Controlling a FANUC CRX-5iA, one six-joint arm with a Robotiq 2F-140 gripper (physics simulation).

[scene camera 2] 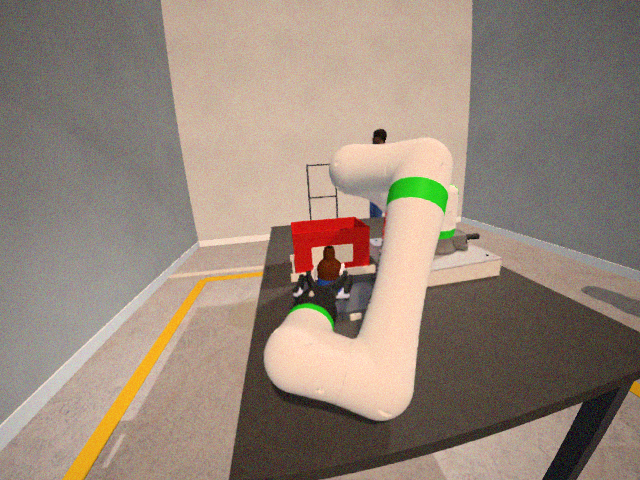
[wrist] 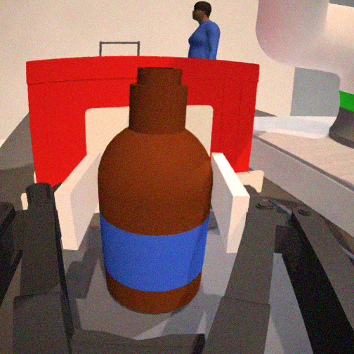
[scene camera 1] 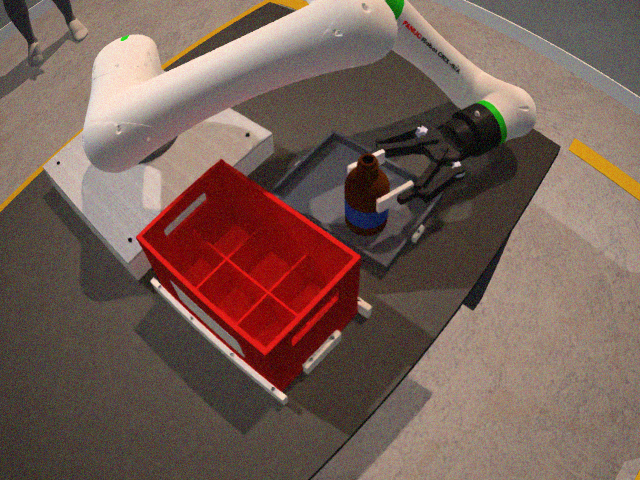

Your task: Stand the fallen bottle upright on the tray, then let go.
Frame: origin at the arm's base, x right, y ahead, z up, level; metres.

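Seen in the pictures: gripper, between the fingertips: (scene camera 2: 329,268) (scene camera 1: 363,189).
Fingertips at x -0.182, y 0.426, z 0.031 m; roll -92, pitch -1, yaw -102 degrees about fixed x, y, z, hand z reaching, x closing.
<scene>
Offsets run from my fingertips to a thing's middle. "pt": to the spot under its first point.
The brown bottle with a blue label {dx -0.008, dy +0.002, dz -0.008 m} (scene camera 1: 366,217) (scene camera 2: 329,267) (wrist: 155,260) stands upright, its neck pointing up. My gripper (scene camera 1: 366,187) (scene camera 2: 328,272) (wrist: 155,173) is shut on it from the side, with one white finger pad on each side of its body around and above the label. The bottle's base is over the floor of the grey tray {pt dx -0.040, dy -0.131, dz -0.090 m} (scene camera 1: 325,167) (scene camera 2: 361,295), towards the tray's crate side. Its base looks very low at the tray floor, but whether it touches is hard to tell.
A red crate with compartments {dx +0.233, dy -0.011, dz -0.008 m} (scene camera 1: 343,289) (scene camera 2: 305,250) (wrist: 55,125) stands right beside the tray, between white rails {dx +0.331, dy -0.001, dz -0.080 m} (scene camera 1: 219,341). The robot's pale base plate (scene camera 1: 108,222) (scene camera 2: 465,268) lies on the other side. A person in blue (wrist: 205,37) is behind the crate.
</scene>
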